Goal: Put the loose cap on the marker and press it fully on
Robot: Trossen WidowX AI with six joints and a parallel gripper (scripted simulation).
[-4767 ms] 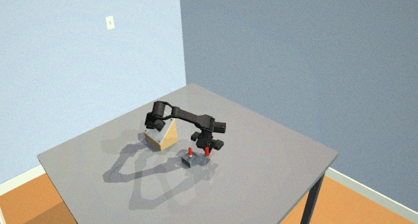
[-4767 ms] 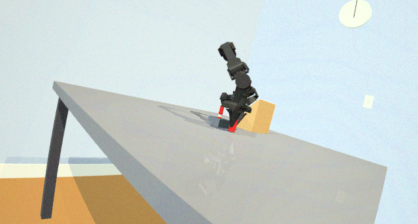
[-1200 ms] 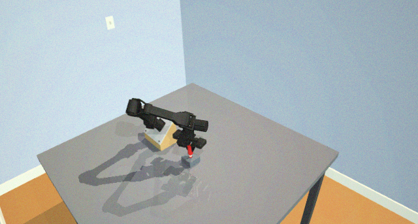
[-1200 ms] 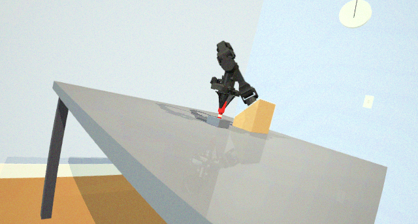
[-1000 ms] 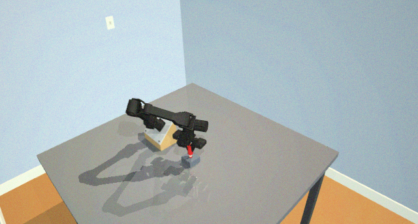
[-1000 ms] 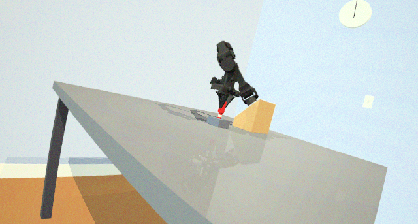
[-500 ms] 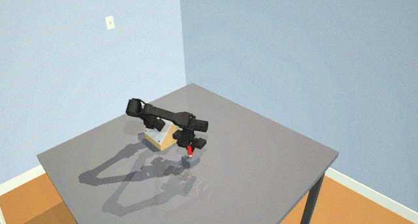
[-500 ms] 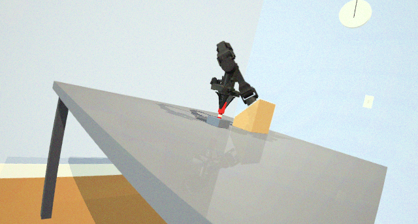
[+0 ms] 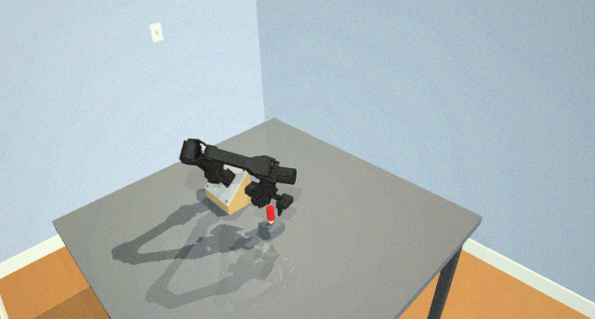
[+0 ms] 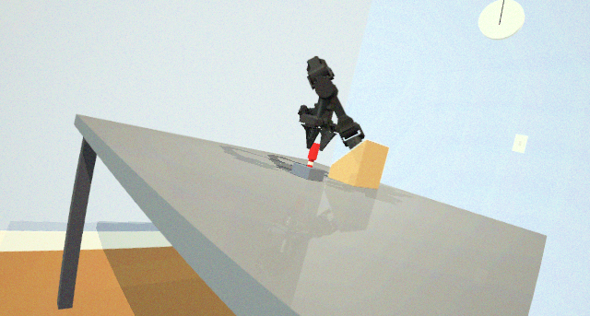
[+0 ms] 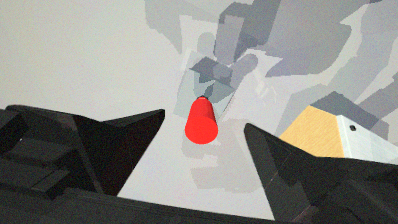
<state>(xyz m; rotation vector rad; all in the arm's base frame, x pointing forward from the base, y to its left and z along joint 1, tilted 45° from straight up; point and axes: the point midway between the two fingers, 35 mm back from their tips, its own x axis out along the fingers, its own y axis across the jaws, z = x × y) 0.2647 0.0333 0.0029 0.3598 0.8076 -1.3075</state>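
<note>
Now: gripper tip right at the red cap.
</note>
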